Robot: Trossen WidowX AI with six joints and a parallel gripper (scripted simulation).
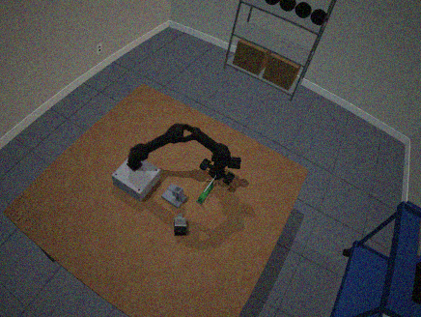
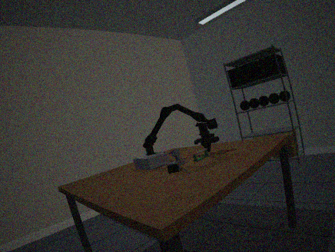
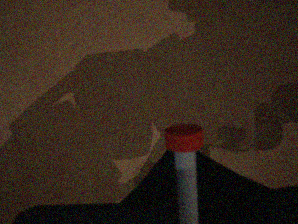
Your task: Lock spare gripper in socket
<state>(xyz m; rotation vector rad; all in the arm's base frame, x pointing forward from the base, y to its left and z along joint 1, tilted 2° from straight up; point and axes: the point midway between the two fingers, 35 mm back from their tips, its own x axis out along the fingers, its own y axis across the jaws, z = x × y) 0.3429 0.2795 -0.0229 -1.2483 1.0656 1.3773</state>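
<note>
Now: gripper tip 10 cm to the left of the green holder and 2 cm short of it. The rest, counted from my gripper tip: spare gripper (34 cm to the right, 5 cm ahead); then socket mount (24 cm to the right, 8 cm behind, 3 cm above).
</note>
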